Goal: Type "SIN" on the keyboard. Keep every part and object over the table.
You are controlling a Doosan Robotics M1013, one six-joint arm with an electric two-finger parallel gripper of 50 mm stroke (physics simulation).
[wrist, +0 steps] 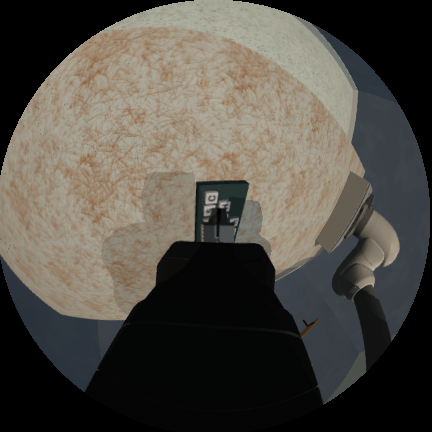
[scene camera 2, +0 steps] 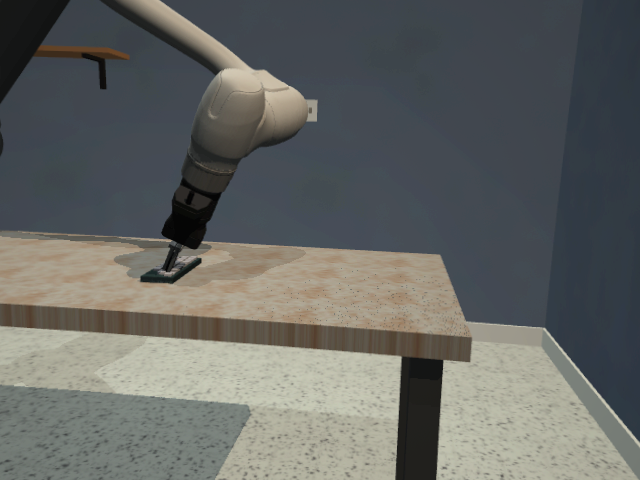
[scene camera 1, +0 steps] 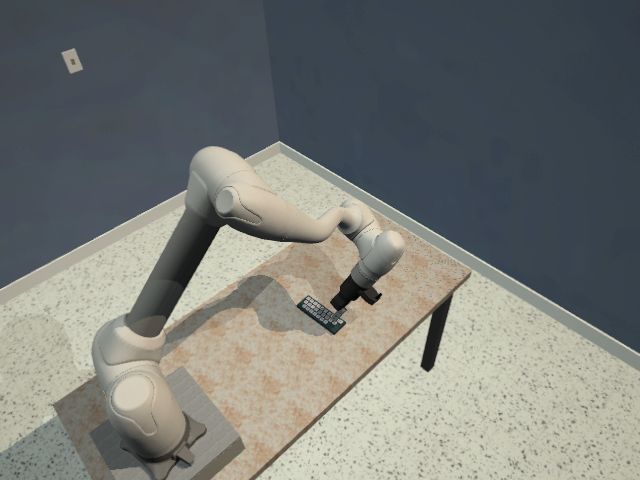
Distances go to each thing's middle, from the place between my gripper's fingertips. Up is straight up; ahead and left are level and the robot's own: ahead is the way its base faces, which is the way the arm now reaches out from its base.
The dark green keyboard [wrist: 230, 194] lies 6 cm to the left of my hand and 1 cm below it.
